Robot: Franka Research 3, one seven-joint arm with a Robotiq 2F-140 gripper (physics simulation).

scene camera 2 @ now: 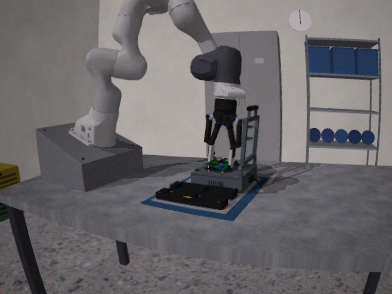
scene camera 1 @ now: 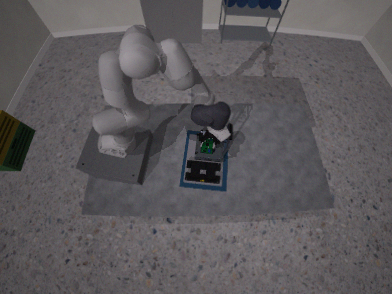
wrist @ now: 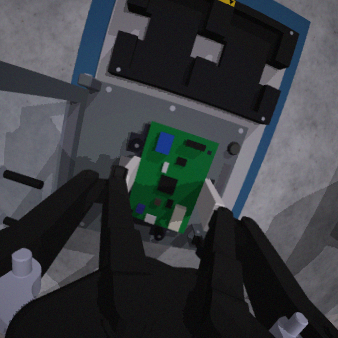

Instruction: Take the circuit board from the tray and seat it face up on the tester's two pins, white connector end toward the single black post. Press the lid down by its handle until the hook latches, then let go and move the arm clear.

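Note:
The green circuit board lies face up over the grey tester. Its white connector end is nearest the black post at the bottom of the wrist view. Whether the pins are in its holes is hidden. My gripper points down with its pale fingertips against the board's two long edges, shut on it. The tester's lid stands upright beside the gripper, its black handle at the top. The hook is beside the board's connector end.
The black tray lies in front of the tester on a blue-bordered mat. The raised lid stands close on one side of the fingers. The arm's base block is at the left.

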